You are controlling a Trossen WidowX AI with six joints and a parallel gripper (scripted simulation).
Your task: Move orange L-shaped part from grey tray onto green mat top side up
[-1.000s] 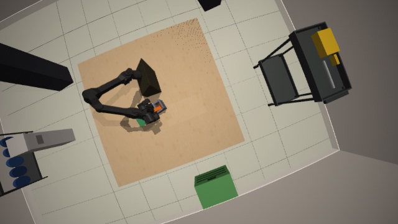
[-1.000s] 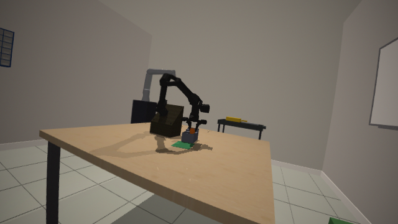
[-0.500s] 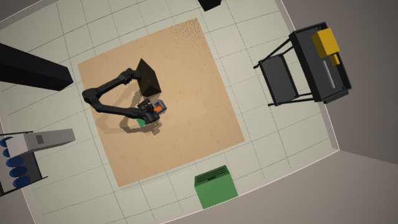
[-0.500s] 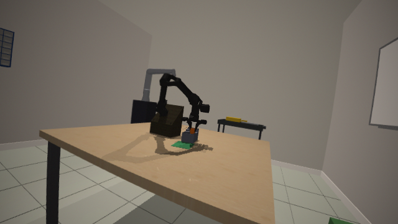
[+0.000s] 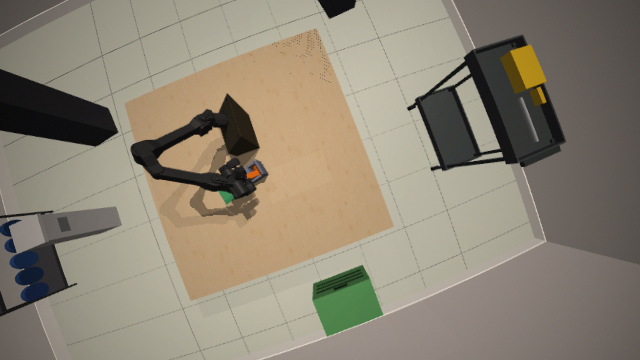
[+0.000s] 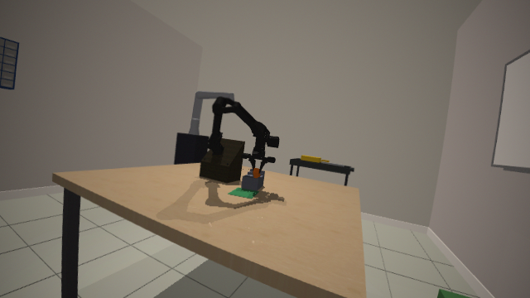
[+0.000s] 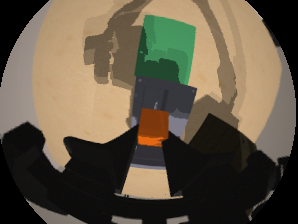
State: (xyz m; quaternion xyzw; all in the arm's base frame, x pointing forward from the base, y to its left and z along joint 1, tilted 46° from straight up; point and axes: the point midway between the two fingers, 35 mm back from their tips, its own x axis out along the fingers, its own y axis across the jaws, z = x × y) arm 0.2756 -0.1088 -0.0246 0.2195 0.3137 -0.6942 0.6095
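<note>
My gripper tip is 15 cm to the left of the green mat and 10 cm above it. Round my gripper tip: orange L-shaped part: 3 cm to the left, 3 cm below, 2 cm behind.
</note>
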